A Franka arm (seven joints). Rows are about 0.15 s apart.
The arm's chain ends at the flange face. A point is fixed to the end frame.
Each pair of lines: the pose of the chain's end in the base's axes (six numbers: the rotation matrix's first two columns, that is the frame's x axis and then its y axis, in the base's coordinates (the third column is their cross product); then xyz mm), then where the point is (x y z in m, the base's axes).
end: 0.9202 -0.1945 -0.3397 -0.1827 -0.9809 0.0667 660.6 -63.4 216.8
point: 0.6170 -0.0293 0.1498
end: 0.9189 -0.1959 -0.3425 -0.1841 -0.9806 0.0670 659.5 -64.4 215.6
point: 0.6157 -0.0302 0.1487
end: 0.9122 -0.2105 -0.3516 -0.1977 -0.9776 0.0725 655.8 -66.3 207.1
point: 0.6118 -0.0317 0.1406
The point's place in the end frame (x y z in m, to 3 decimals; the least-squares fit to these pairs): -0.024 -0.030 0.078
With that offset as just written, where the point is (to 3 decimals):
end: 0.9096 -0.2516 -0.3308 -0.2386 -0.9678 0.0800 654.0 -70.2 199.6
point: 0.613 -0.035 0.132
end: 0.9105 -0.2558 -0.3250 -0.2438 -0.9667 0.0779 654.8 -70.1 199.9
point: 0.614 -0.034 0.132
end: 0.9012 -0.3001 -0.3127 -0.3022 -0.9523 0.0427 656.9 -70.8 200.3
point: 0.620 -0.031 0.133
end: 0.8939 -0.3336 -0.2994 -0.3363 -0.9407 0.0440 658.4 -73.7 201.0
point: 0.624 -0.033 0.133
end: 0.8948 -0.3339 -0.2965 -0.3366 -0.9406 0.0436 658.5 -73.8 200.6
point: 0.624 -0.033 0.132
